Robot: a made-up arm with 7 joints.
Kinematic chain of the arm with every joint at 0, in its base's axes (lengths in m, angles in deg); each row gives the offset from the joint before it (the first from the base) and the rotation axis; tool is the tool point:
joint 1: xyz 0 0 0.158 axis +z
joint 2: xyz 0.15 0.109 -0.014 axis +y
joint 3: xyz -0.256 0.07 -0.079 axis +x
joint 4: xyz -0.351 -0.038 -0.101 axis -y
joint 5: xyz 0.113 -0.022 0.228 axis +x
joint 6: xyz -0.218 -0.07 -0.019 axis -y
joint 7: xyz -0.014 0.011 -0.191 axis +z
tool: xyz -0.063 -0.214 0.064
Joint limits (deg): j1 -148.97..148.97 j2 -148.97..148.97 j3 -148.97..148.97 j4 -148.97..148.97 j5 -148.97..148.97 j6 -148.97..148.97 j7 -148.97..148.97
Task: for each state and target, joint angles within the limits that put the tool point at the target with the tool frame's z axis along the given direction. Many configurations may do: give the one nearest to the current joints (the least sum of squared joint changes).
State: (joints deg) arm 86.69 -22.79 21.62 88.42 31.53 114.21 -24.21
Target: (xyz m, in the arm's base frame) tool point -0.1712 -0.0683 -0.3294 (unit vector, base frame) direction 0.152 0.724 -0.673
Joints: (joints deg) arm 42.51 -46.38 1.89 63.11 49.02 122.10 -32.75
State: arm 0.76 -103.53 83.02 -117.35 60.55 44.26 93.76
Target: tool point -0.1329 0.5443 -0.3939 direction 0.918 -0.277 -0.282
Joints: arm -0.19 -52.54 87.71 -148.97 91.95 24.20 121.84
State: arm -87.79 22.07 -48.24 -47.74 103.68 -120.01 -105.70
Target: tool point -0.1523 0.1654 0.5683 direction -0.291 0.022 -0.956
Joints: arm -51.18 35.22 -32.57 -72.75 110.45 -108.87 -78.65
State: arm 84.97 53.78 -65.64 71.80 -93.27 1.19 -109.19
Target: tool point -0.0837 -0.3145 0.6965 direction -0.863 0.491 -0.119
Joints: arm 40.15 69.77 -46.95 96.10 -92.48 -25.55 -143.57
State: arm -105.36 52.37 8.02 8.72 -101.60 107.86 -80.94
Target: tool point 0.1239 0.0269 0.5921 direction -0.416 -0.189 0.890
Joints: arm -78.37 54.83 -18.50 -0.10 -124.62 137.96 -84.69
